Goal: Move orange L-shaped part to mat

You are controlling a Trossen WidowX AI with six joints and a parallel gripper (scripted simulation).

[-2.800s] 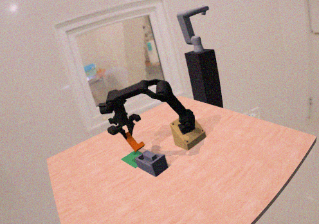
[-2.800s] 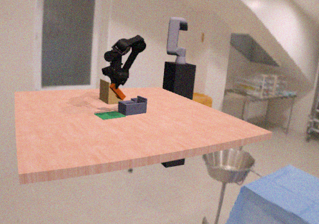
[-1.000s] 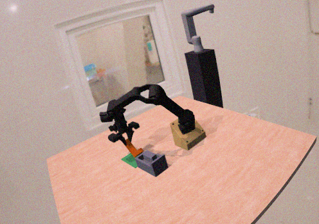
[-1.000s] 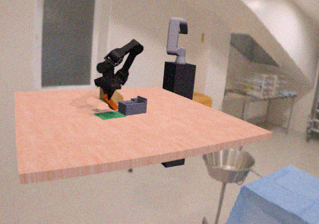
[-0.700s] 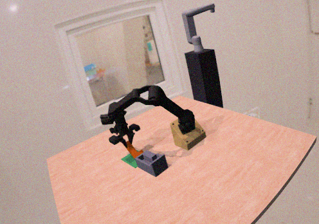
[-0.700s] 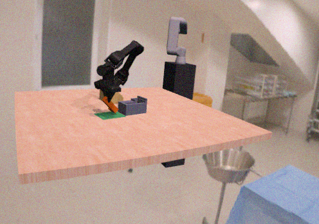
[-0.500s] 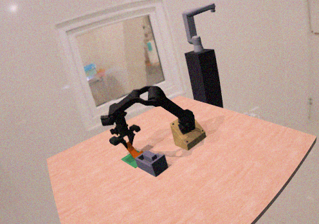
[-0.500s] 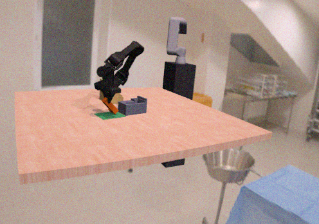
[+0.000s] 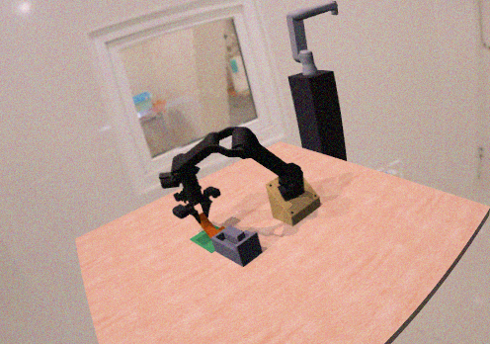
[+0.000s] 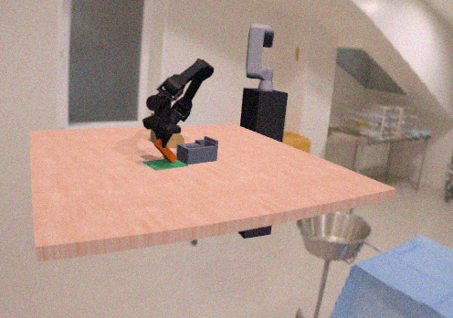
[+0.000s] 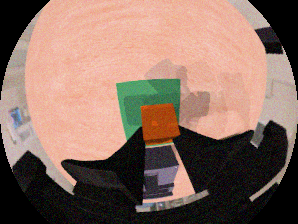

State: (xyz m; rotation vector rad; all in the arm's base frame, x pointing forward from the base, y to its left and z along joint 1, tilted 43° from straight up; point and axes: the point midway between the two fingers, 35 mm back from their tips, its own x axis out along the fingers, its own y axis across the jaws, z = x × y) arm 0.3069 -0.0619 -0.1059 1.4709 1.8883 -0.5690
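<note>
My gripper tip is now 20 mm past the orange L-shaped part, 30 mm to the right of it and 30 mm above it. Also, from my gripper tip: green mat: 20 mm to the left, 90 mm below.
</note>
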